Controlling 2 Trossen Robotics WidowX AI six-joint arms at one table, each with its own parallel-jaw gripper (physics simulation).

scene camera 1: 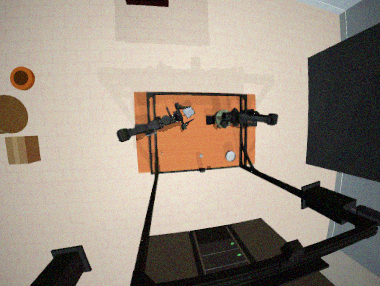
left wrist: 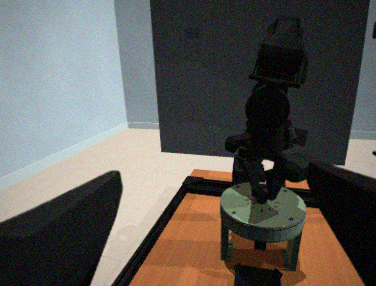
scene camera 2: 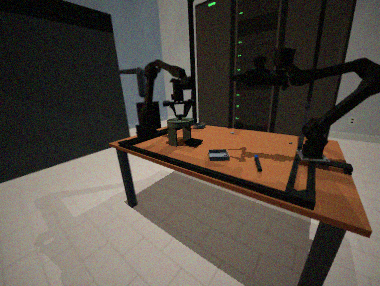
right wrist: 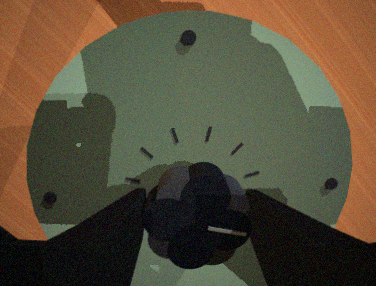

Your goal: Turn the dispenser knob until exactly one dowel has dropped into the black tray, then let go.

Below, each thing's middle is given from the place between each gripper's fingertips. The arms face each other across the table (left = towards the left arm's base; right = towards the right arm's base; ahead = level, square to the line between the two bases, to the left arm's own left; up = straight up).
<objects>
Right now my left hand is 7 cm past the dark lobed knob (right wrist: 195,216), 33 cm to the left of it and 21 cm above it.
My right gripper is now 1 cm above the dark lobed knob.
</objects>
